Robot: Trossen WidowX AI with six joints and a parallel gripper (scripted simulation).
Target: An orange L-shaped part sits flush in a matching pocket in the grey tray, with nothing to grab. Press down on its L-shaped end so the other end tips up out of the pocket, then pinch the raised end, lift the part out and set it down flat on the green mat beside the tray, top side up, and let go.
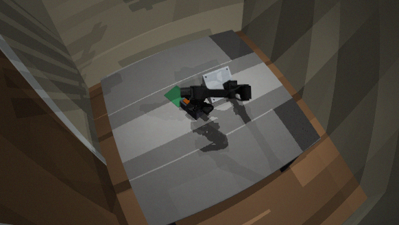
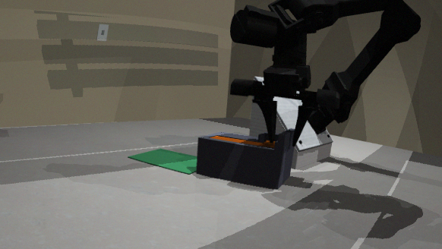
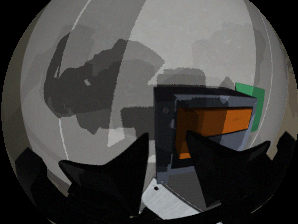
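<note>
Now: the orange part 6 cm to the right of my gripper tip, 2 cm below it and 1 cm ahead of it. From my gripper tip the other things lie so: green mat 21 cm to the right, 8 cm below, 5 cm ahead.
</note>
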